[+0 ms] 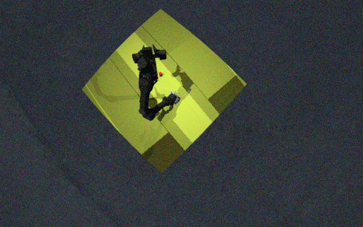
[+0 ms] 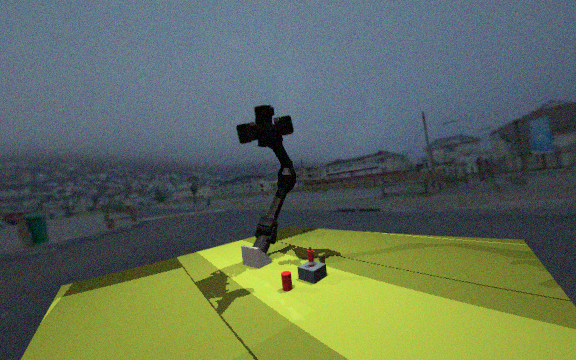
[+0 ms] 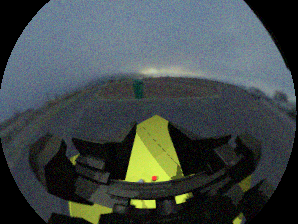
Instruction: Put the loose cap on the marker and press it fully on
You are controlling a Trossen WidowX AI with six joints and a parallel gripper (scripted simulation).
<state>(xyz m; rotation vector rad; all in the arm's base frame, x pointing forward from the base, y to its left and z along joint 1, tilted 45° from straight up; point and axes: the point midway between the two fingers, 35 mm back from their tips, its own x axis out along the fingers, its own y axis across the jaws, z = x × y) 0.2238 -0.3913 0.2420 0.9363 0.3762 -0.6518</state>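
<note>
Now: the red cap 470 mm below my gripper tip and 20 mm to the left of it. From my gripper tip the other things lie so: dark grey holder block (470 mm below, 120 mm to the left, 30 mm ahead).
</note>
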